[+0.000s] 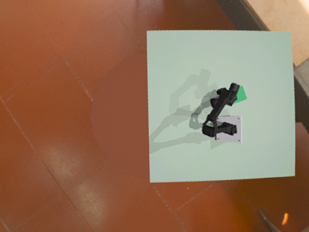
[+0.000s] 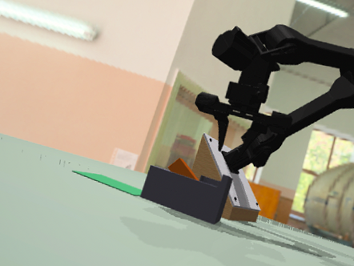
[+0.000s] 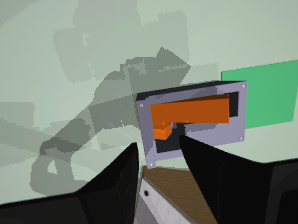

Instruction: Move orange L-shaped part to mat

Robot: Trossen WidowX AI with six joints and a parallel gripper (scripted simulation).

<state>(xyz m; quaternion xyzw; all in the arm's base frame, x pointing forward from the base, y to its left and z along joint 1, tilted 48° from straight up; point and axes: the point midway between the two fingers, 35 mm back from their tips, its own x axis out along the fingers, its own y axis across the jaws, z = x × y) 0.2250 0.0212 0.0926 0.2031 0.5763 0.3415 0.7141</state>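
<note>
Now: the orange part 90 mm below my gripper tip and 40 mm to the right of it. Also, from my gripper tip: green mat: 210 mm to the right, 150 mm below, 40 mm ahead.
</note>
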